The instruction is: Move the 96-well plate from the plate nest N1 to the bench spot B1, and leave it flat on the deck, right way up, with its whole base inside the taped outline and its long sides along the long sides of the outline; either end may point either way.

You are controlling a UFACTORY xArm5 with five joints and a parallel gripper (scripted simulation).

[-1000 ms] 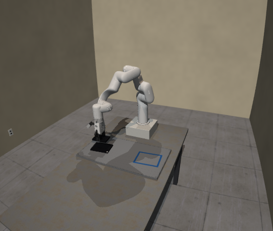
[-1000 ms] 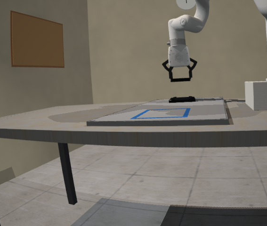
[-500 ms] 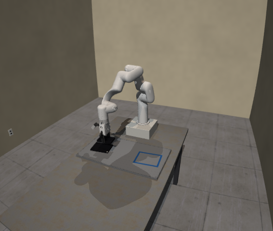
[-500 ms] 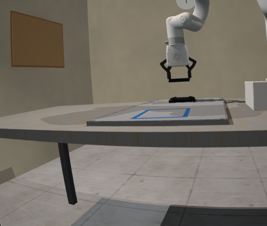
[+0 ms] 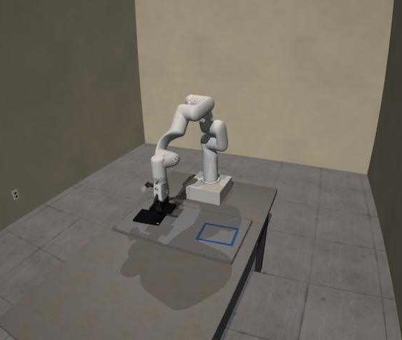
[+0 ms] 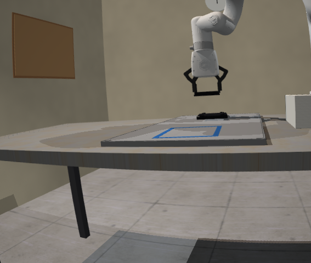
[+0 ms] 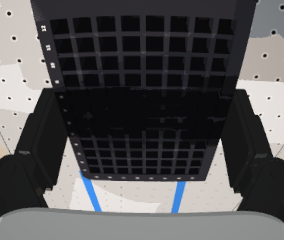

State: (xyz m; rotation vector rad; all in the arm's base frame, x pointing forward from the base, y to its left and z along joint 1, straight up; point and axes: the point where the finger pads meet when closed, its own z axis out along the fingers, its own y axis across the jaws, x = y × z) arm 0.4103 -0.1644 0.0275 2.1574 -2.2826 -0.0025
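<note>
My gripper is now 10 mm past the black plate nest N1, 100 mm to the left of it and 100 mm above it. The rest, counted from my hand: black 96-well plate 10 mm below.
</note>
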